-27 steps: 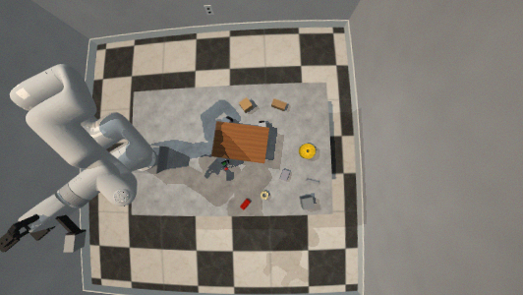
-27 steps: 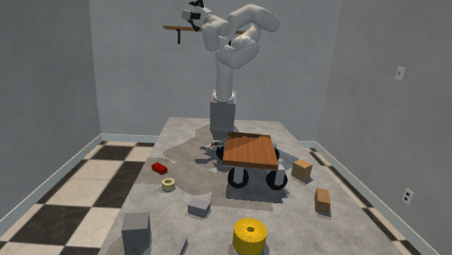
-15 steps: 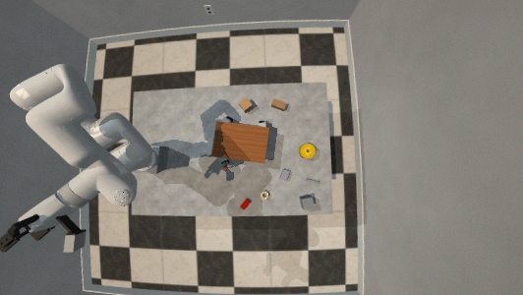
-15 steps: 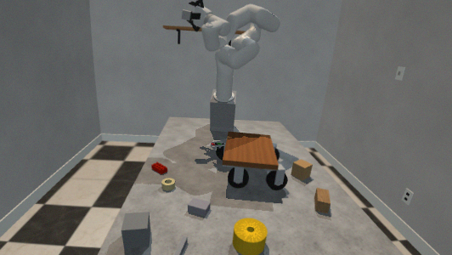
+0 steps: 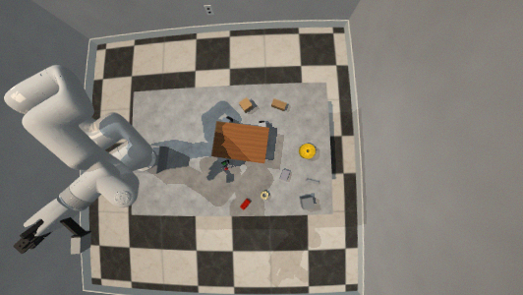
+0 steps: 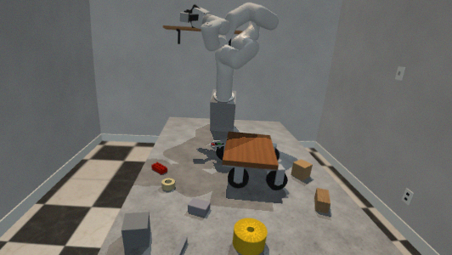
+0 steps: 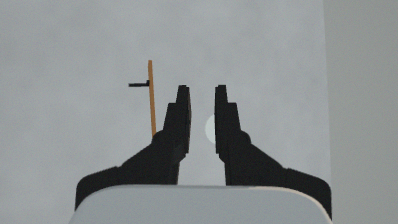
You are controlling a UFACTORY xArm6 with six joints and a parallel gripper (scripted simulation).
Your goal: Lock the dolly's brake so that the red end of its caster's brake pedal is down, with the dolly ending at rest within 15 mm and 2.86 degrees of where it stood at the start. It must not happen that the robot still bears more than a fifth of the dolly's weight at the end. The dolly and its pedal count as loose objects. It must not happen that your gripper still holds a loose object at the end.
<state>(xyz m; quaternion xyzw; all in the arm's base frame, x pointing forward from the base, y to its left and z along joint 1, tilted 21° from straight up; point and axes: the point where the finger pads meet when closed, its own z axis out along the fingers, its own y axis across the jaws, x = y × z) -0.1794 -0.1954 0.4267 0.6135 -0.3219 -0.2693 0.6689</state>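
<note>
Right now the brake pedal is 59 cm below my hand, 42 cm ahead of it and 14 cm to the left of it. Round my hand: beige ring: 66 cm below, 63 cm ahead, 5 cm to the right; tall grey block: 87 cm ahead, 64 cm below, 11 cm to the right; red brick: 66 cm below, 50 cm ahead, 10 cm to the right.
</note>
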